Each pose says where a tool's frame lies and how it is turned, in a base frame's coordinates. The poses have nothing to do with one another.
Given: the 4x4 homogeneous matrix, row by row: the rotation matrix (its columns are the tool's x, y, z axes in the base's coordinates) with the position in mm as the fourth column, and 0 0 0 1 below. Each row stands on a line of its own.
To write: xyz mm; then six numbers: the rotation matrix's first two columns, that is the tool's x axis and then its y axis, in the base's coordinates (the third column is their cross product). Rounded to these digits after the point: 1 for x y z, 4 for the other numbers.
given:
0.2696, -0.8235, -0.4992, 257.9
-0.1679, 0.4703, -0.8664, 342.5
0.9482, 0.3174, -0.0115, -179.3
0, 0, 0, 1
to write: 257.9, 342.5, -179.3, 0.2696, -0.1679, 0.9482, -0.8235, 0.4703, 0.3174
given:
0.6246, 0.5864, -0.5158, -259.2
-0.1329, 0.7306, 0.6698, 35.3
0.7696, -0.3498, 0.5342, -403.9
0, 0, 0, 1
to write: -259.2, 35.3, -403.9, 0.6246, -0.1329, 0.7696, 0.5864, 0.7306, -0.3498
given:
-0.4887, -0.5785, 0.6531, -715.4
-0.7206, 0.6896, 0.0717, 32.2
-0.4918, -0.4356, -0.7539, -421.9
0, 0, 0, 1
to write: -715.4, 32.2, -421.9, -0.4887, -0.7206, -0.4918, -0.5785, 0.6896, -0.4356
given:
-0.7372, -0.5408, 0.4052, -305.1
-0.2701, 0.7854, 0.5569, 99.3
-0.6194, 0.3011, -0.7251, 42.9
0, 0, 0, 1
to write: -305.1, 99.3, 42.9, -0.7372, -0.2701, -0.6194, -0.5408, 0.7854, 0.3011
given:
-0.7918, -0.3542, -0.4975, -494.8
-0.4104, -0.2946, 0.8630, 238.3
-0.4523, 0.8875, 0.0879, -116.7
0, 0, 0, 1
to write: -494.8, 238.3, -116.7, -0.7918, -0.4104, -0.4523, -0.3542, -0.2946, 0.8875
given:
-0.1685, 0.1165, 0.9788, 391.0
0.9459, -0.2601, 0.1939, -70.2
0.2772, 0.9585, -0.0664, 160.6
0, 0, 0, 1
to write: 391.0, -70.2, 160.6, -0.1685, 0.9459, 0.2772, 0.1165, -0.2601, 0.9585
